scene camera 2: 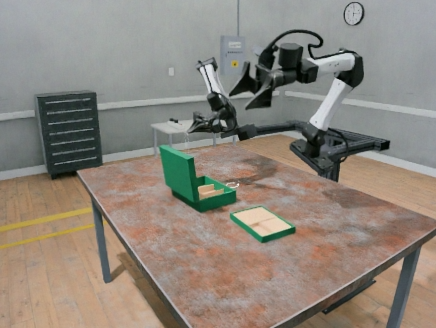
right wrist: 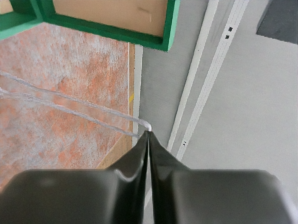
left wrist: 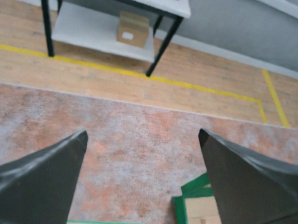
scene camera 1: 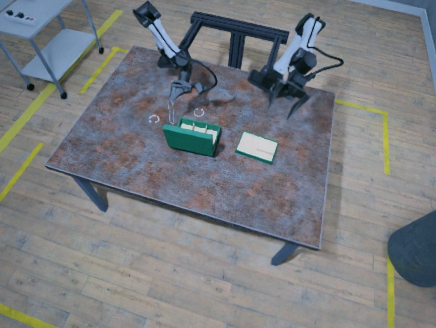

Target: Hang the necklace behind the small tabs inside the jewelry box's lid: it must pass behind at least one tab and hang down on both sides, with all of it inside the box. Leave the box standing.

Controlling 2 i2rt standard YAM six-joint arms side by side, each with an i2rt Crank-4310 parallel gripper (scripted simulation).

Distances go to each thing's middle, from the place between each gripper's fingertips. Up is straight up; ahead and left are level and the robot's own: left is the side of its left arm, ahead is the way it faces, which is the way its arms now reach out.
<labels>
Right now my right hand is 2 cm short of the green jewelry box (scene camera 1: 198, 137), 13 cm to the right of it and 16 cm above it.
The green jewelry box lies 40 cm to the right of my left hand, 36 cm below it and 7 cm behind it.
</labels>
